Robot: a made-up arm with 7 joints.
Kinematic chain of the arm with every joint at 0, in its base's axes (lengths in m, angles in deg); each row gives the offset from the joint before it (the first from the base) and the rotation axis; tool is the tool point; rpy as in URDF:
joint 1: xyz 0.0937 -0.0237 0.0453 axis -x
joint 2: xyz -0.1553 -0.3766 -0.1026 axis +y
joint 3: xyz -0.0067 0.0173 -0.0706 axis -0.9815 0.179 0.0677
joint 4: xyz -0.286 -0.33 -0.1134 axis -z
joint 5: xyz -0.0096 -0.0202 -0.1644 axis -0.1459 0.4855 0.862
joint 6: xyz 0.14 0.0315 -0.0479 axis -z
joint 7: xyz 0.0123 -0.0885 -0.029 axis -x
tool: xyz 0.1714 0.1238 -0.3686 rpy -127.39 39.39 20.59
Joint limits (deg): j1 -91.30..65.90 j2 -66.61..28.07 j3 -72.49..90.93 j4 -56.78..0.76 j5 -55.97..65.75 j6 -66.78..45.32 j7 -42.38..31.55
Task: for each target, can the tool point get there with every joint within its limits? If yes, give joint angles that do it. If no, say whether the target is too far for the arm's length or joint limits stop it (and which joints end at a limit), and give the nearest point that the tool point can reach.
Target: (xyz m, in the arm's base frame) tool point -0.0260 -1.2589 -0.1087
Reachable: yes | joints 23.74 -22.11 42.33 -18.53 28.15 -15.91 22.20
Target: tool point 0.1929 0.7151 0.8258
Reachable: no: joint limits stop it (at a limit: joint 1, joint 3, joint 5, joint 7) | nearest point 0.1726 0.6704 0.4985 | short by 0.331 m
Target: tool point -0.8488 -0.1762 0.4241
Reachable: no: joint limits stop it (at a limit: joint 1, joint 3, joint 5, joint 6, joint 7) | nearest point -0.8039 -0.3224 0.7343 | short by 0.346 m
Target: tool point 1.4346 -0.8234 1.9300
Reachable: no: too far | nearest point 0.5360 -0.7355 0.9162 | short by 1.358 m
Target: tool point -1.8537 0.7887 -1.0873
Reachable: no: too far | nearest point -0.9183 0.5631 -0.7728 | short by 1.012 m
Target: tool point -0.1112 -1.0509 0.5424
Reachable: yes | joints 41.62 17.21 57.78 -9.08 -7.47 17.00 -3.91
